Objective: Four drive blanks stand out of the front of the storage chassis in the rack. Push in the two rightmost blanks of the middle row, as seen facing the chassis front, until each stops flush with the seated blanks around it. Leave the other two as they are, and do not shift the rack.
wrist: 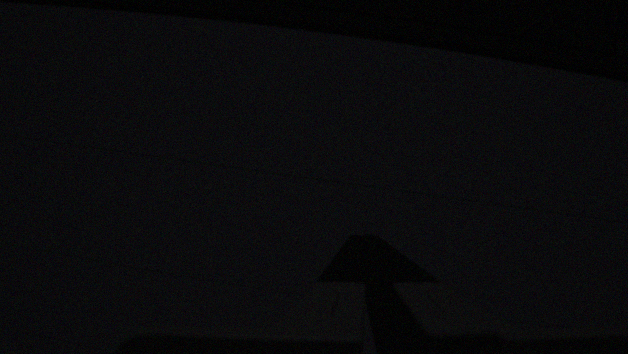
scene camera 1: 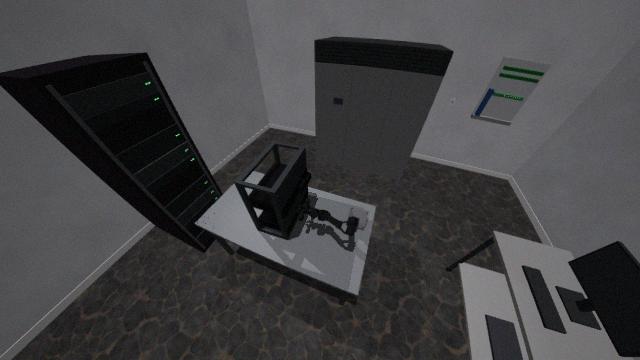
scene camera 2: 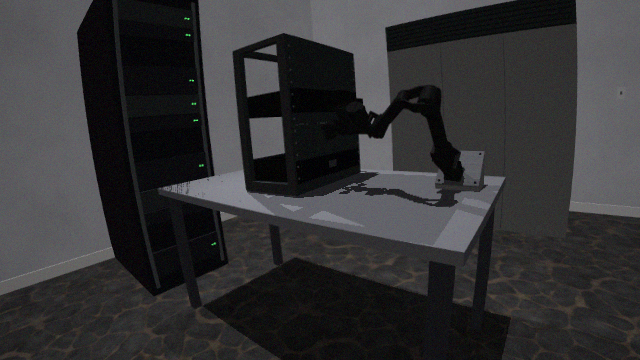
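Where they show: gripper, between the fingertips: [wrist: 362, 248] [scene camera 1: 294, 206] [scene camera 2: 321, 127]; arm's base, origin of its link: [scene camera 1: 354, 220] [scene camera 2: 454, 173].
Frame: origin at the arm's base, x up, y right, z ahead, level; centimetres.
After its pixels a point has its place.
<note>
The rack [scene camera 1: 256, 186] {x 54.7, y -38.7, z 58.9 cm} [scene camera 2: 288, 105] {x 28.6, y -38.4, z 45.8 cm} is a dark open frame standing upright on the table. The dark storage chassis [scene camera 2: 311, 142] {x 14.2, y -27.2, z 46.7 cm} sits in it, and its front also fills much of the very dark wrist view [wrist: 200, 125] {x 22.8, y -26.4, z 46.8 cm}. Single drive blanks, and how far any stand out, cannot be made out. My gripper [scene camera 1: 302, 215] {x 19.7, y -20.8, z 46.8 cm} [scene camera 2: 329, 131] {x 19.7, y -20.8, z 46.8 cm} [wrist: 362, 248] {x 19.7, y -20.8, z 46.8 cm} is shut and empty, with its fingers at or very close to the chassis front. Contact cannot be told. A dark wedge shape shows above the fingertips in the wrist view. The gripper and wrist hide part of the chassis front in scene camera 2.
The arm's base plate [scene camera 2: 472, 170] {x 1.3, y 1.8, z -6.5 cm} stands on the table [scene camera 2: 400, 220] {x -5.5, y -42.0, z 1.0 cm}, out in front of the rack. A darker unit with a small light label [scene camera 2: 332, 163] {x 3.7, y -13.6, z 48.4 cm} lies below the chassis. A tall server cabinet [scene camera 2: 95, 125] stands behind the table, and a grey cabinet [scene camera 2: 535, 125] stands beyond the arm.
</note>
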